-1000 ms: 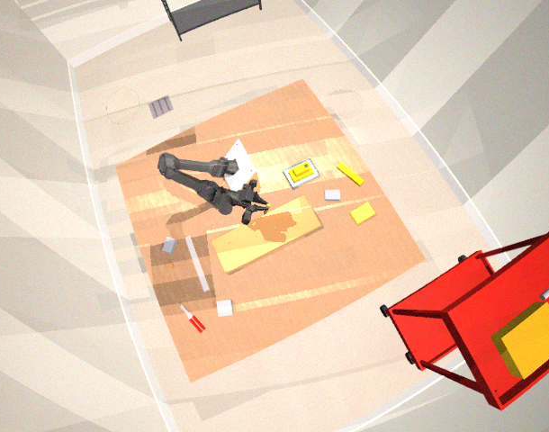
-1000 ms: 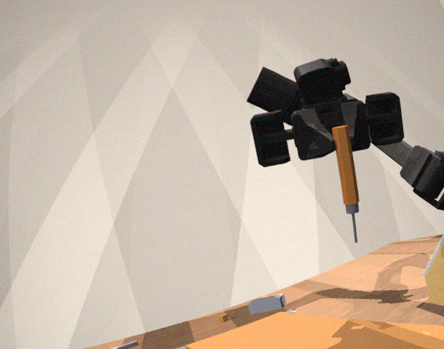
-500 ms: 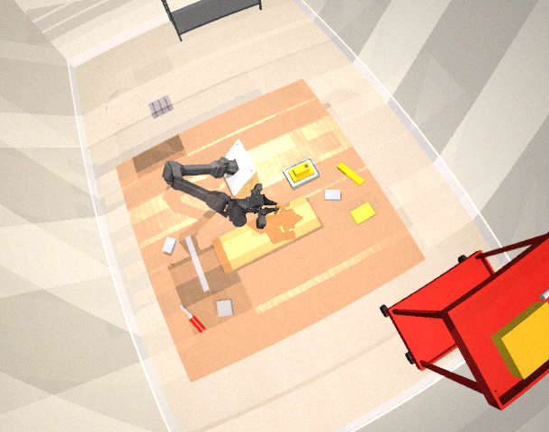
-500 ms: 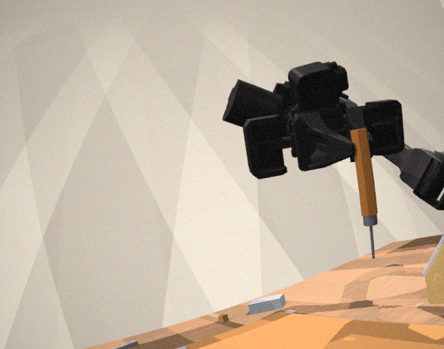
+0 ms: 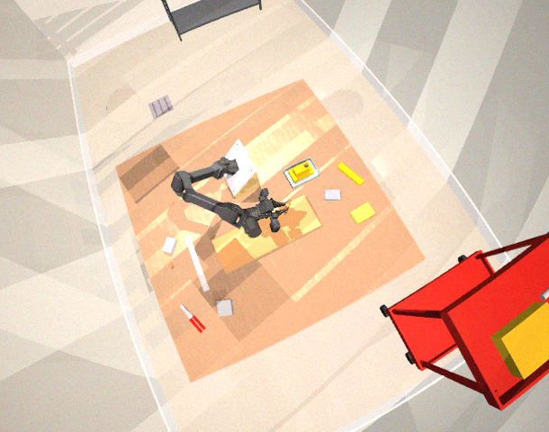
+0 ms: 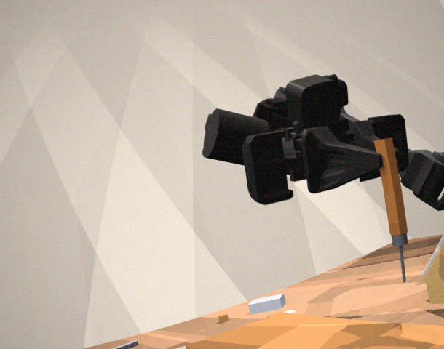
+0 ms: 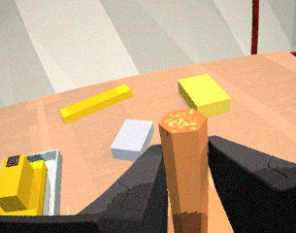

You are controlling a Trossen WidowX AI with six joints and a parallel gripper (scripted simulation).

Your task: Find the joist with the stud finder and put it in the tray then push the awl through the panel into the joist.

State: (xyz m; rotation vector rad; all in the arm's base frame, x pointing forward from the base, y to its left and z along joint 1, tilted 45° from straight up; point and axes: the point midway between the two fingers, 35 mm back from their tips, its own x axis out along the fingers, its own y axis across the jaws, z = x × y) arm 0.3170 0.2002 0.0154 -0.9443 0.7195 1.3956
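Right now the awl is 6 cm below my gripper tip and 1 cm to the right of it. The rest, counted from my gripper tip: yellow block 36 cm to the left, 21 cm below, 11 cm ahead; yellow stud finder 22 cm behind, 18 cm below, 17 cm to the left; grey tray 22 cm behind, 21 cm below, 16 cm to the left.
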